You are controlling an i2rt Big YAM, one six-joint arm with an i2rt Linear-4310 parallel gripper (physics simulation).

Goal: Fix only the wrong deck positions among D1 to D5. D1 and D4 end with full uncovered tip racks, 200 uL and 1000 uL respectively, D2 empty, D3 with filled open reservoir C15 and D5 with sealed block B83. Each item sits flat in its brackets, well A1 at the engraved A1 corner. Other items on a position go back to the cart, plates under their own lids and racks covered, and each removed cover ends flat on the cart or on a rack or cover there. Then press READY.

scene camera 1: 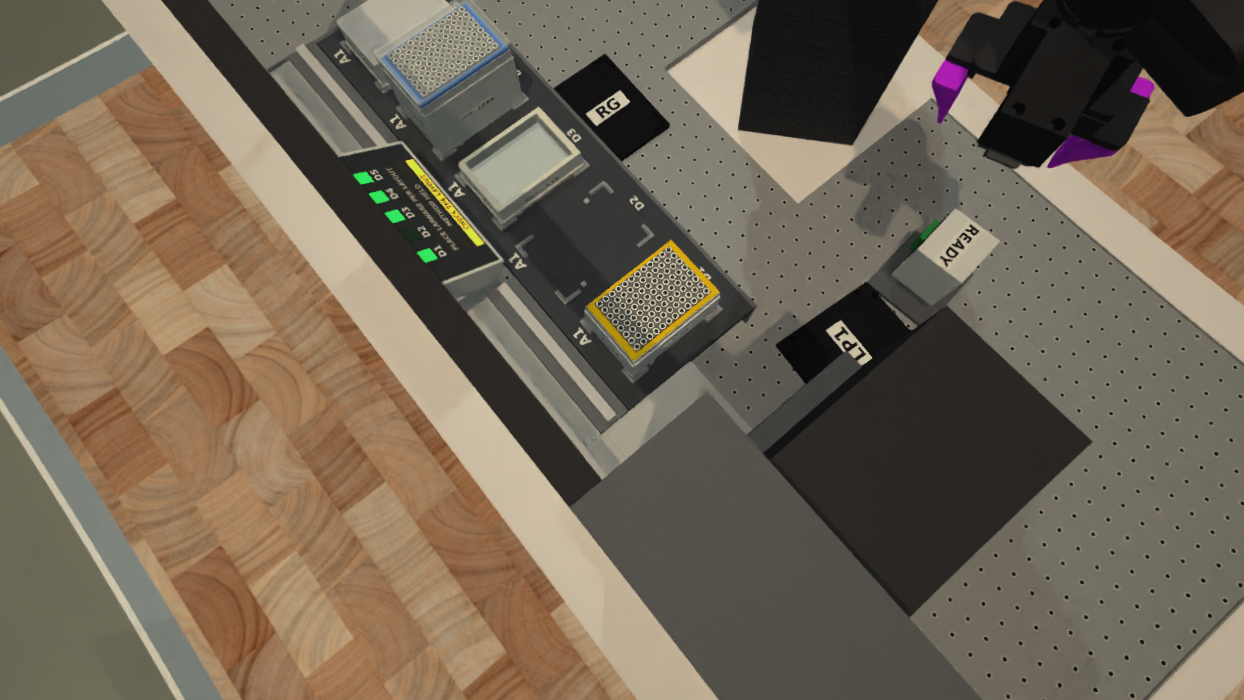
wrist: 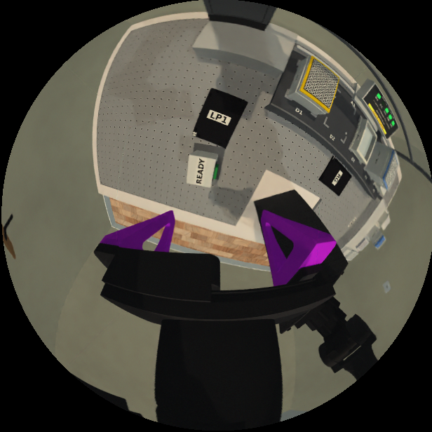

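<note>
My gripper (scene camera 1: 1000,143) (wrist: 217,214) is open and empty, raised near the READY button box (scene camera 1: 949,261) (wrist: 200,169). A yellow-rimmed uncovered tip rack (scene camera 1: 654,300) (wrist: 320,84) sits on D1. D2 is empty. An open reservoir (scene camera 1: 521,167) (wrist: 366,140) with pale contents sits on D3. A blue-rimmed uncovered tip rack (scene camera 1: 445,53) (wrist: 391,167) stands on D4. A pale item (scene camera 1: 369,30) on D5 is partly hidden behind it; its label cannot be read. The display panel (scene camera 1: 413,228) (wrist: 382,111) shows green for D1, D3, D4 and D5, dark for D2, and a yellow bar.
Black pad LP1 (scene camera 1: 804,350) (wrist: 234,106) lies beside the READY box; black pad RG (scene camera 1: 637,130) (wrist: 327,172) lies beside the deck. A black column (scene camera 1: 826,74) rises from the pale base plate. Large dark blocks (scene camera 1: 930,452) (scene camera 1: 739,539) fill the lower part of the scene view.
</note>
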